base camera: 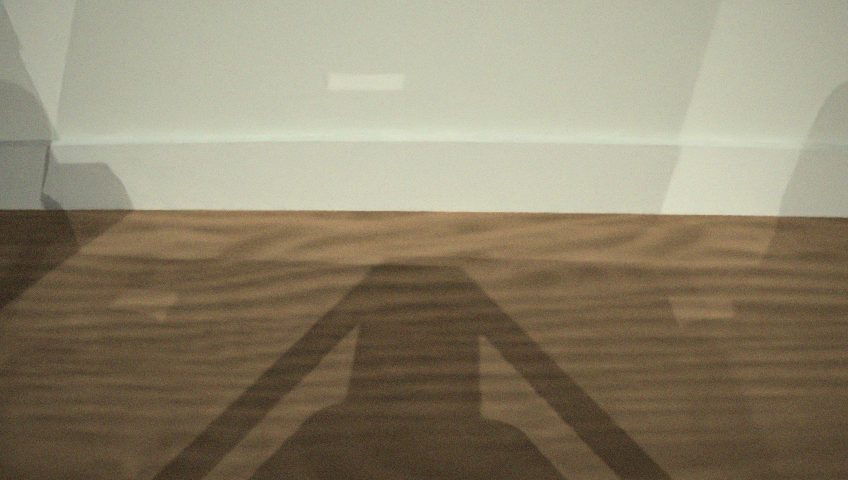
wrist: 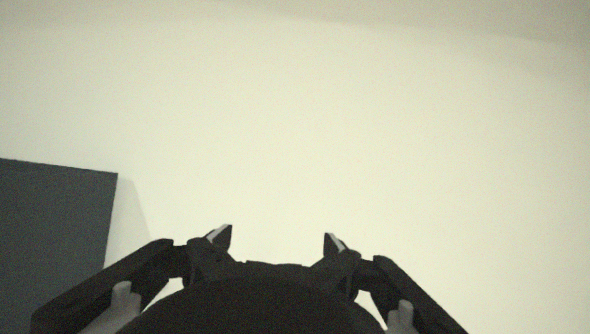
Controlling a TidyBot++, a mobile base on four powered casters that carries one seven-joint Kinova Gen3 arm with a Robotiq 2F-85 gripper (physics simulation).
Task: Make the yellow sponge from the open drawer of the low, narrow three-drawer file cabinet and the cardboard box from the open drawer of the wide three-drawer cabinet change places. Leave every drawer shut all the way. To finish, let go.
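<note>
My gripper (wrist: pixel 278 239) is open, with its two fingertips wide apart and pale wall between them in the wrist view. A dark blue-grey cabinet (wrist: pixel 55 220) shows in part at the left edge of the wrist view, left of the gripper and partly behind its left finger linkage. I cannot tell which of the two cabinets it is, and no drawer front or handle shows on the visible part. The yellow sponge and the cardboard box do not show in either view.
A pale wall (base camera: pixel 505 71) (wrist: pixel 350 125) with a baseboard (base camera: pixel 386 178) stands close in front of the base. Brown wood floor (base camera: pixel 624 285) lies before it, with shadows of the robot across it. A wall edge or corner shows at the far left of the base view.
</note>
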